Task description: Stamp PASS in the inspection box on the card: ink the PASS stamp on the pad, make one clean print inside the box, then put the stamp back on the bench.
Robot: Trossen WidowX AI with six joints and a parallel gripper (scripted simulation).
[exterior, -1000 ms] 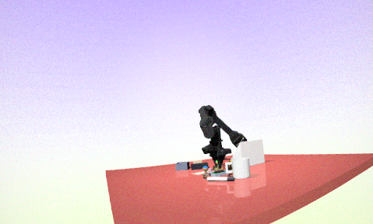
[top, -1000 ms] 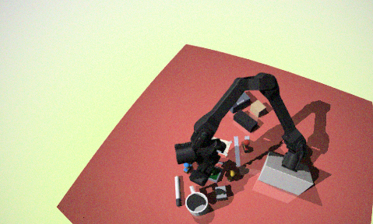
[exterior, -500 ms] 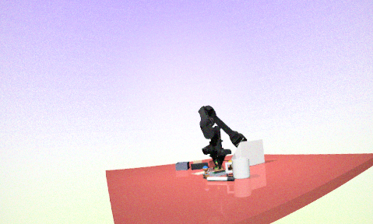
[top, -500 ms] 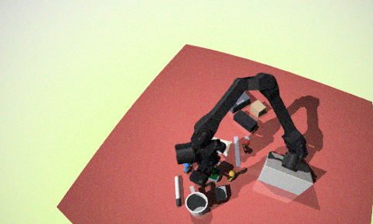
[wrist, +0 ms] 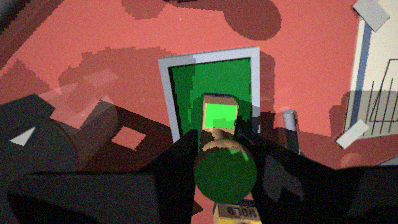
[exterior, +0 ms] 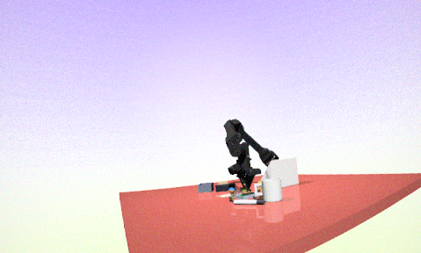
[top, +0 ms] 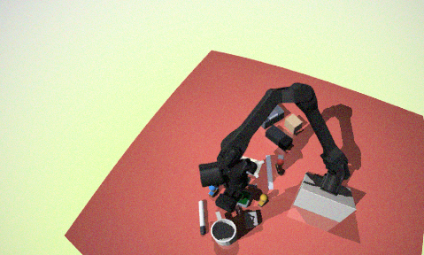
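Now: the green stamp right at my gripper tip. From my gripper tip the other things lie so: green ink pad (30 mm below); yellow stamp (90 mm behind, 30 mm to the right, 20 mm below); blue-topped stamp (90 mm ahead, 30 mm to the left, 20 mm below).
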